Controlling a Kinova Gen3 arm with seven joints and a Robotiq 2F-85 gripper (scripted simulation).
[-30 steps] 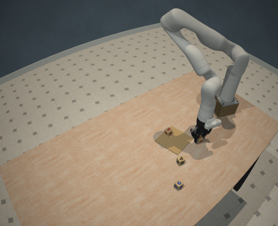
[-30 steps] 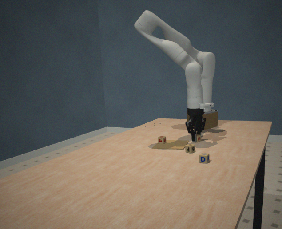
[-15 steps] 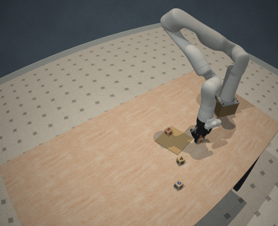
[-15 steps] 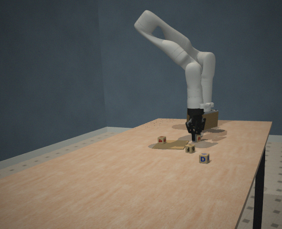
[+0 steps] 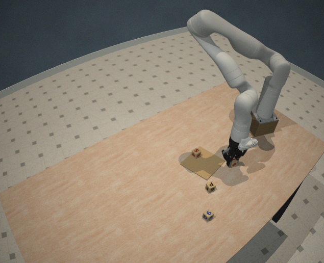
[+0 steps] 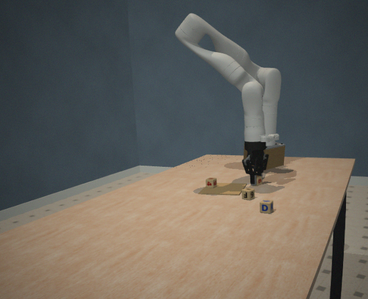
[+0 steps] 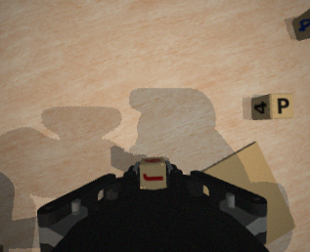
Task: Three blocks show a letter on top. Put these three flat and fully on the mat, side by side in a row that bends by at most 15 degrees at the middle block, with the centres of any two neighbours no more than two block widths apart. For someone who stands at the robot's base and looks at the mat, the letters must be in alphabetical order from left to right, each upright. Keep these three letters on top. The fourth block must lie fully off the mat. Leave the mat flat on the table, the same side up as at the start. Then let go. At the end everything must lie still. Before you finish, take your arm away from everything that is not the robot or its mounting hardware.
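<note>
The tan mat is 80 mm ahead of my hand, 100 mm to the right of it and 20 mm below it.
</note>
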